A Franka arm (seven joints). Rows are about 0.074 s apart.
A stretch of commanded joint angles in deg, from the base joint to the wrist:
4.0, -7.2, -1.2, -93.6, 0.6, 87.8, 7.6
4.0, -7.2, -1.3, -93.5, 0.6, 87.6, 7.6
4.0, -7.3, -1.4, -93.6, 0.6, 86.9, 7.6
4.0, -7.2, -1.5, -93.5, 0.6, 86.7, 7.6
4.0, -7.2, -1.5, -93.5, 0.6, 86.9, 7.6
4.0, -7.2, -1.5, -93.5, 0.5, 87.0, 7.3
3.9, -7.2, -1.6, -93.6, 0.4, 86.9, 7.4
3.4, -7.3, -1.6, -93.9, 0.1, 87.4, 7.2
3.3, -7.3, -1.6, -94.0, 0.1, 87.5, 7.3
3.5, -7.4, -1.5, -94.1, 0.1, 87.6, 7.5
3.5, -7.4, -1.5, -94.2, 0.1, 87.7, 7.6
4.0, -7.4, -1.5, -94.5, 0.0, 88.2, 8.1
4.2, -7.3, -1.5, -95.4, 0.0, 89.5, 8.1
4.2, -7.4, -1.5, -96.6, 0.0, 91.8, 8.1
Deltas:
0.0, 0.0, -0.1, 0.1, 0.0, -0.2, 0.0
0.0, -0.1, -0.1, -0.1, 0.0, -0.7, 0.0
0.0, 0.1, -0.1, 0.1, 0.0, -0.2, 0.0
0.0, 0.0, 0.0, 0.0, 0.0, 0.2, 0.0
0.0, 0.0, 0.0, 0.0, -0.1, 0.1, -0.3
-0.1, 0.0, -0.1, -0.1, -0.1, -0.1, 0.1
-0.5, -0.1, 0.0, -0.3, -0.3, 0.5, -0.2
-0.1, 0.0, 0.0, -0.1, 0.0, 0.1, 0.1
0.2, -0.1, 0.1, -0.1, 0.0, 0.1, 0.2
0.0, 0.0, 0.0, -0.1, 0.0, 0.1, 0.1
0.5, 0.0, 0.0, -0.3, -0.1, 0.5, 0.5
0.2, 0.1, 0.0, -0.9, 0.0, 1.3, 0.0
0.0, -0.1, 0.0, -1.2, 0.0, 2.3, 0.0

